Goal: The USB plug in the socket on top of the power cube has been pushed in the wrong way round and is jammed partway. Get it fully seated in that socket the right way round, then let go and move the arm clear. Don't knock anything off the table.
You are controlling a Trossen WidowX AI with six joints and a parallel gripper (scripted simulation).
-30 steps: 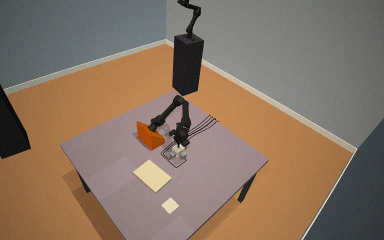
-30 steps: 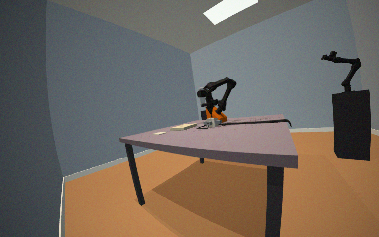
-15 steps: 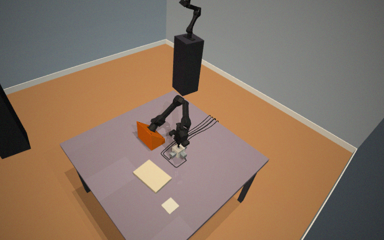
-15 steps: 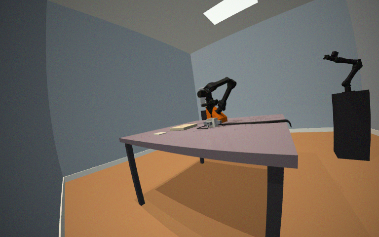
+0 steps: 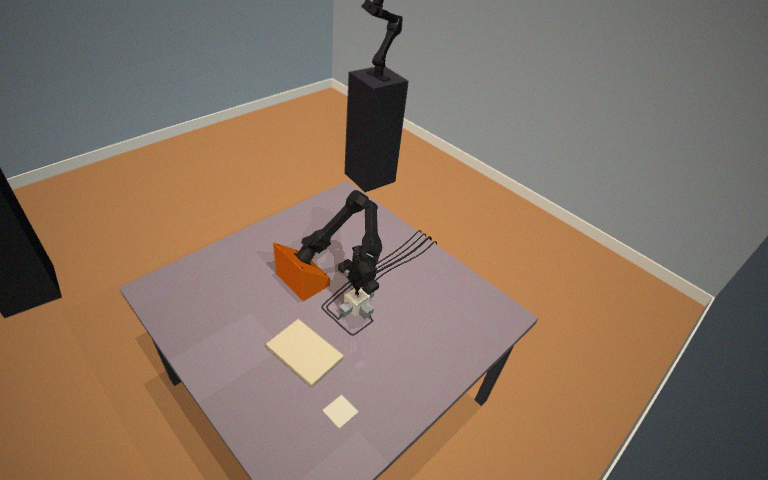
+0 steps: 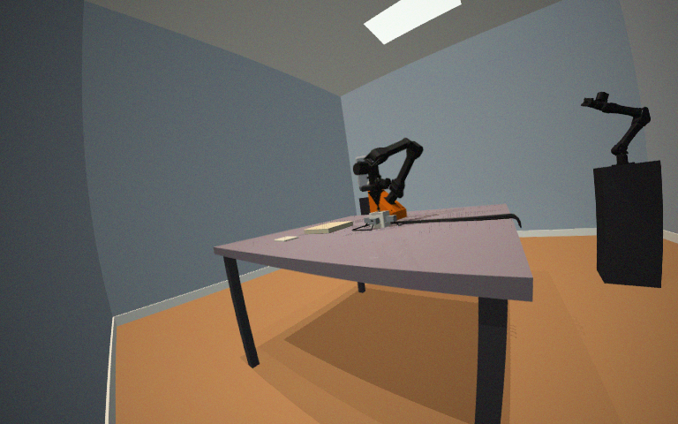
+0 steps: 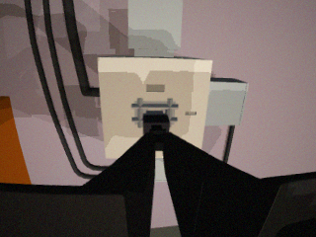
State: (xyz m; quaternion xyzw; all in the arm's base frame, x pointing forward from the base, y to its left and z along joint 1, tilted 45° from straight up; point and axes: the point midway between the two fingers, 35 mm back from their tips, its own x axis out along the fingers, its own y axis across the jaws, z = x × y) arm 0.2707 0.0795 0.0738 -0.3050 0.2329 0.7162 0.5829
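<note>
My gripper tip is 2 cm above the black USB plug. From my gripper tip the other things lie so: small beige square 37 cm ahead, 31 cm to the right, 11 cm below; then beige slab 30 cm to the right, 10 cm below, 9 cm ahead.
</note>
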